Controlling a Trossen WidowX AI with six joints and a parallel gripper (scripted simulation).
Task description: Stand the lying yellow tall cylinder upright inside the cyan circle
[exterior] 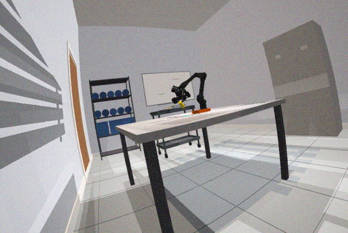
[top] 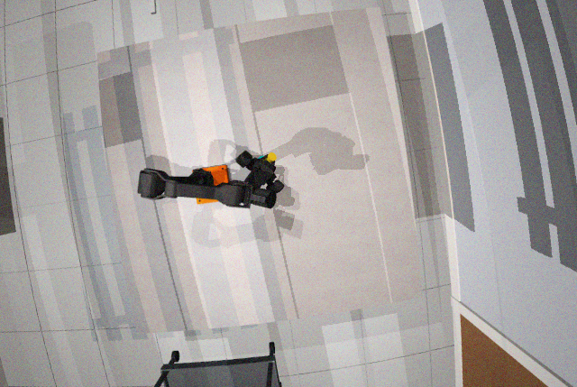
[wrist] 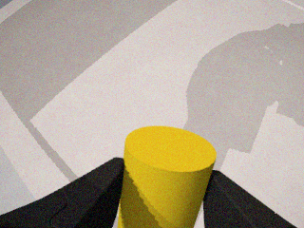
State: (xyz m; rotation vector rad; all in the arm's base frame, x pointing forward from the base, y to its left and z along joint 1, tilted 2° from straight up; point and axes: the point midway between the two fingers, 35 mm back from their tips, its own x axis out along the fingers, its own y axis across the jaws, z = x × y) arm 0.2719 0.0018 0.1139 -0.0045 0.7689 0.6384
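Now: gripper tip 40 mm past the cyan circle, 10 mm to the left of it and 130 mm above it. The rest, counted from my gripper tip: yellow tall cylinder (10 mm behind, 20 mm below).
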